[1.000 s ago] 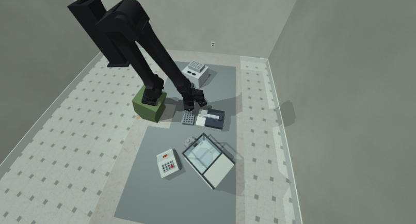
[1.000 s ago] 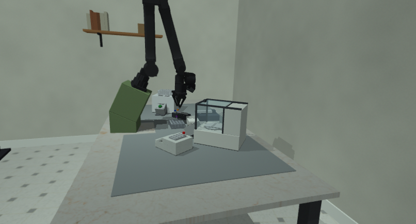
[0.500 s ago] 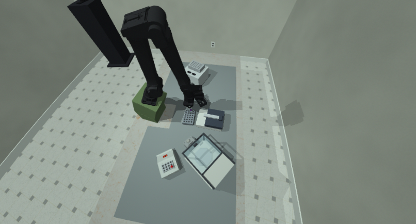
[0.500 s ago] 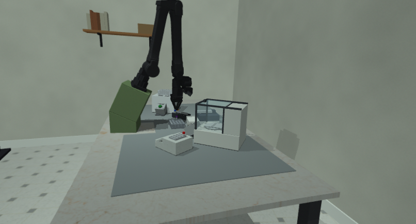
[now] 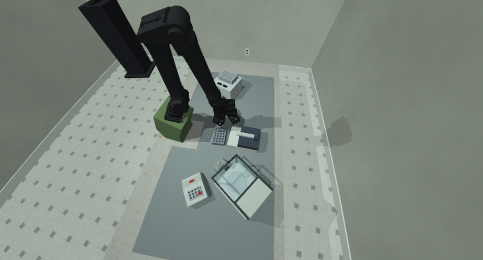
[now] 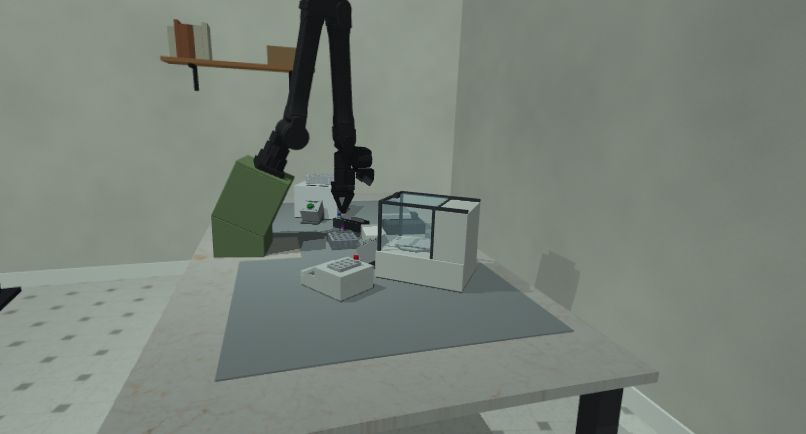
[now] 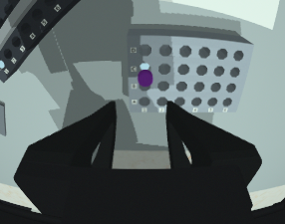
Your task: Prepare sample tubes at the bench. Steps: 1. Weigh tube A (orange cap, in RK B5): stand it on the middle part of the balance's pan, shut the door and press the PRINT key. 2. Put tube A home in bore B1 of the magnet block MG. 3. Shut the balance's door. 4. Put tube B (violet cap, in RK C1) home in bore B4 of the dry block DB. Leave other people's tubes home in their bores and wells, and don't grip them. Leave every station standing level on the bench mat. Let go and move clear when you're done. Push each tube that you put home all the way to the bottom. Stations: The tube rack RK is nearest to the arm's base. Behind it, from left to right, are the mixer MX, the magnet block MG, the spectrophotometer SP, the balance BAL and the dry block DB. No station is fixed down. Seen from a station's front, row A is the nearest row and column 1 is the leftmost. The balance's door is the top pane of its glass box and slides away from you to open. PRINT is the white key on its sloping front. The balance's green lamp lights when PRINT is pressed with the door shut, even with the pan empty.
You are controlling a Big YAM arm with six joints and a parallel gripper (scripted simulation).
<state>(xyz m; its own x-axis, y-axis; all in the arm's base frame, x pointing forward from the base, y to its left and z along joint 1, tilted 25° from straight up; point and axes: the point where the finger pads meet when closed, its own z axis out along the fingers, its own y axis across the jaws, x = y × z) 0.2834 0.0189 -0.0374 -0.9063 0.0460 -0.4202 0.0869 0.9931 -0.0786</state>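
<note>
Right now my hand is 80 mm above the tube B. From my hand the other things lie so: magnet block MG: 120 mm to the left, 80 mm below, 70 mm ahead; then tube rack RK: 90 mm below, 50 mm to the right, 20 mm behind; then blue-capped tube: 150 mm to the left, 70 mm below, 30 mm ahead.
</note>
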